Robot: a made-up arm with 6 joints.
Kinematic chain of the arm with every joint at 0, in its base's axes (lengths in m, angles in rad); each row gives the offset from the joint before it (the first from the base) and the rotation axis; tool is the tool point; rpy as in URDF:
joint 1: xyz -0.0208 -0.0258 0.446 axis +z
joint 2: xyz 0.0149 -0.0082 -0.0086 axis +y
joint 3: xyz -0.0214 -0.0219 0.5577 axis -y
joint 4: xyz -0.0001 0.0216 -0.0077 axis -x
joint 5: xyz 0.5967 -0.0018 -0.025 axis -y
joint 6: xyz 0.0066 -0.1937 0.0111 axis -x
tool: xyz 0.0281 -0.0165 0.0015 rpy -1.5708 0 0
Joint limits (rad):
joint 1: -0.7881..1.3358
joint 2: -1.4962..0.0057
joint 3: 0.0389..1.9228
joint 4: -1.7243..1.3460
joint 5: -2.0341..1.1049
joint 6: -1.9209..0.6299
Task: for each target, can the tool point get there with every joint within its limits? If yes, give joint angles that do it. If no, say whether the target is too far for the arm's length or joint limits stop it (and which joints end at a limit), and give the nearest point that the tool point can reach.
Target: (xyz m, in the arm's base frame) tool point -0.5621 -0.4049 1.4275
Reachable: yes | joints 0.3116 -0.5858 1.3762 0.4771 0.7435 -0.4655
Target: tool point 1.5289 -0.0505 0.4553
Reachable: no: too far | nearest point 0.6214 -0.0360 0.8013 | short by 0.971 m
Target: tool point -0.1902 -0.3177 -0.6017
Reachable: no: joint limits stop it (at a limit: joint 2, joint 3, joint 4, joint 5) | nearest point -0.5531 -0.9430 0.1027 | short by 1.009 m
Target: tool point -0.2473 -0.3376 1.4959
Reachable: yes | joints 0.3090 -0.6067 0.9735 0.2300 -1.4458 -0.0642
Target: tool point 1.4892 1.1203 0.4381
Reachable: no: too far | nearest point 0.4942 0.3651 0.8142 | short by 1.305 m
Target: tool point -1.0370 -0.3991 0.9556
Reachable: yes | joints 0.1806 -1.1428 1.3224 0.7779 -0.7005 0.1232
